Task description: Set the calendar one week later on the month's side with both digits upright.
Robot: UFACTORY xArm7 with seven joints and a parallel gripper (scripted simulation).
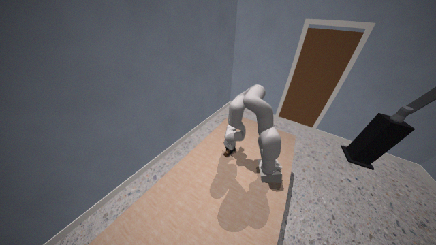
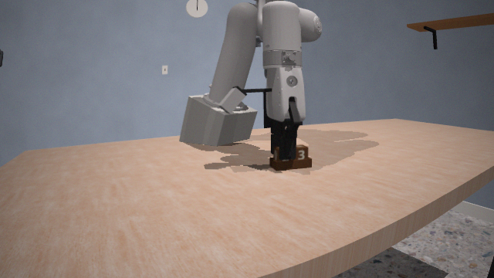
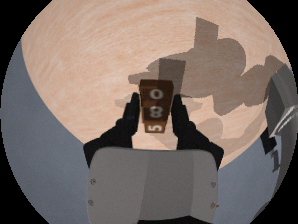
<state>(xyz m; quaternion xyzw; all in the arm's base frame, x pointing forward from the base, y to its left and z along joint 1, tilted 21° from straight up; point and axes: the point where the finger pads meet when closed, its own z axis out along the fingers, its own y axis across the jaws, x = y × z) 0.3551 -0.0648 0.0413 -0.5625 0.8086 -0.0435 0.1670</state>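
Right now my hand is 20 mm above the cube. Also, from my hand: brown wooden tray 20 mm to the left, 30 mm below.
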